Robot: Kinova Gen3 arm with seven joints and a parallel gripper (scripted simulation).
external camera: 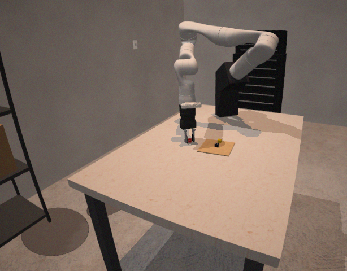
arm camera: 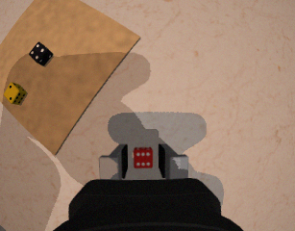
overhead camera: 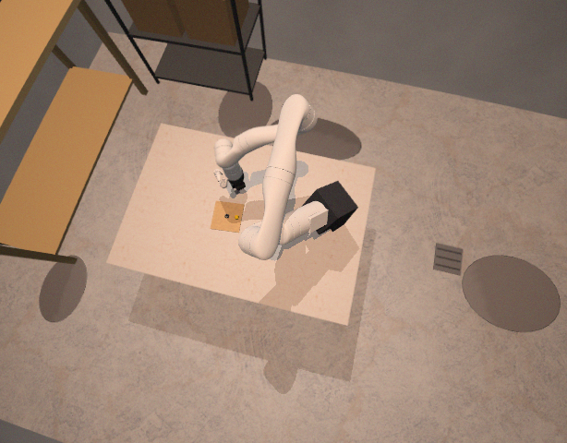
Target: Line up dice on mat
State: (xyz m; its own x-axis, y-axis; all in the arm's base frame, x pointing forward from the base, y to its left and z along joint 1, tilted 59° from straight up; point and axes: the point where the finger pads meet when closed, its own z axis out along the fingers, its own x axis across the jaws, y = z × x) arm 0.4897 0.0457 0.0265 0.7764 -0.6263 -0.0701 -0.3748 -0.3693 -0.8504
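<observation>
My gripper is now 1 cm above the red die. The rest, counted from my hand: tan mat 5 cm behind, 13 cm to the left, 2 cm below; black die 5 cm behind, 13 cm to the left, 1 cm below; yellow die 9 cm behind, 11 cm to the left, 1 cm below.
</observation>
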